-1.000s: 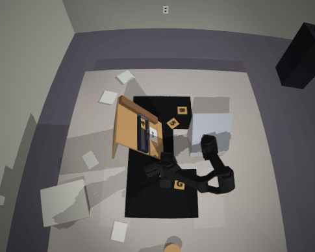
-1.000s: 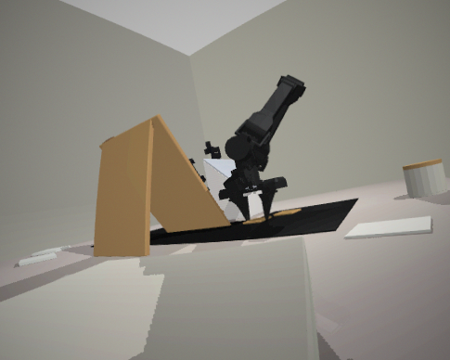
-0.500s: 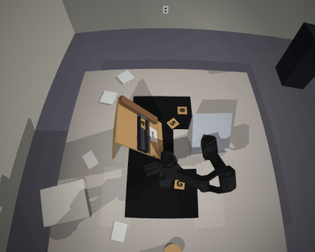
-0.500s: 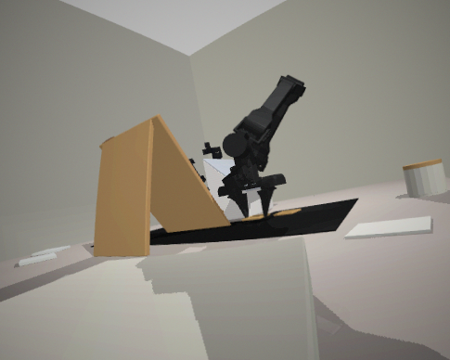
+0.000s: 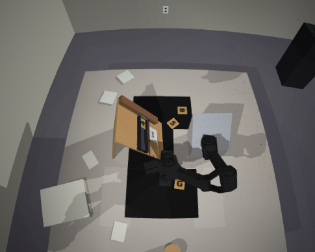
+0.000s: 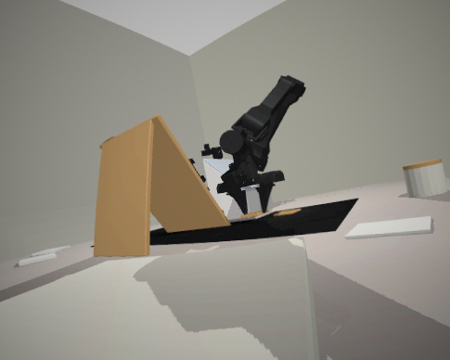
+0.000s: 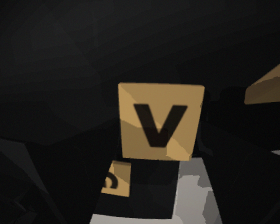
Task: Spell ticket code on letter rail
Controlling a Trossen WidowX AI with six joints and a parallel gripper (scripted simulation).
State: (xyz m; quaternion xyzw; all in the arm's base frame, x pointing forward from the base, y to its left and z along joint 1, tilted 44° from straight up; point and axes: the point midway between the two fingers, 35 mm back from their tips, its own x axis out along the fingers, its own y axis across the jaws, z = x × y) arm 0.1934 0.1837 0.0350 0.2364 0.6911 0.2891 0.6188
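Now: the g tile 8 cm behind my gripper tip, 5 cm to the left of it and 2 cm below it. Round my gripper tip: black mat 14 cm to the right, 2 cm below; then white ticket 19 cm to the right, 9 cm ahead, 6 cm above; then v tile right at my gripper tip.
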